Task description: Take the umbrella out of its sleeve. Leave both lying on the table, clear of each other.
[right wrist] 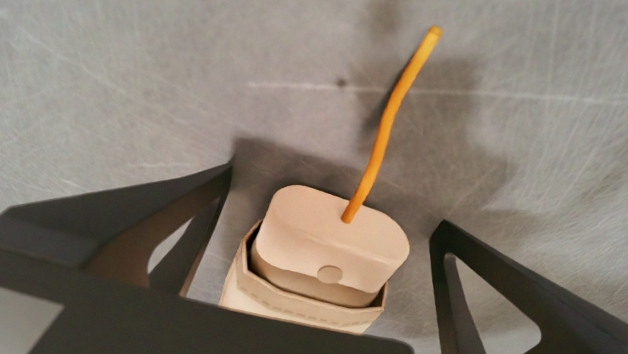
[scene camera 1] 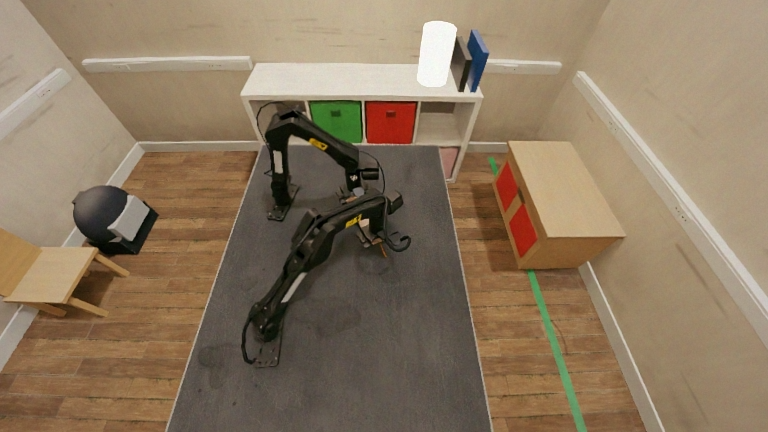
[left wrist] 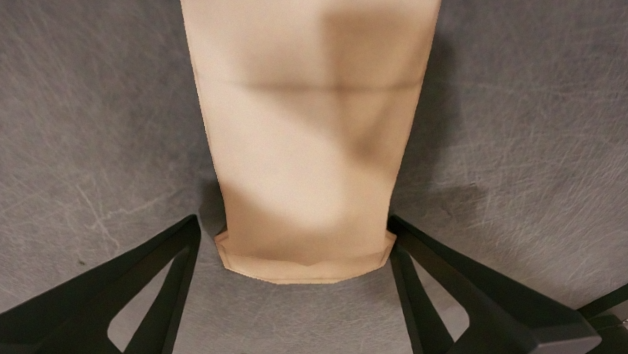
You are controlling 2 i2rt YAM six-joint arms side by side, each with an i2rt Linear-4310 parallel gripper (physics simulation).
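The beige umbrella (right wrist: 325, 235) sits in its beige sleeve (left wrist: 300, 150) (right wrist: 300, 304), with its rounded handle end sticking out of the open mouth in the right wrist view. An orange cord (right wrist: 384, 131) (scene camera 1: 383, 250) extends from that end. The sleeve's closed end shows in the left wrist view. My left gripper (left wrist: 295, 224) is open, with its fingertips on either side of the sleeve near the closed end; the right-hand fingertip in the picture is very close to its edge. My right gripper (right wrist: 338, 205) is open, with its fingers apart on either side of the handle end. The arms hide much of both in the scene view.
The two arms reach close together over the dark grey table (scene camera 1: 397, 349). A white shelf unit (scene camera 1: 332, 80) with green and red bins stands behind the table. A wooden cabinet (scene camera 1: 569, 188) stands at the right, and a chair (scene camera 1: 53, 271) at the left.
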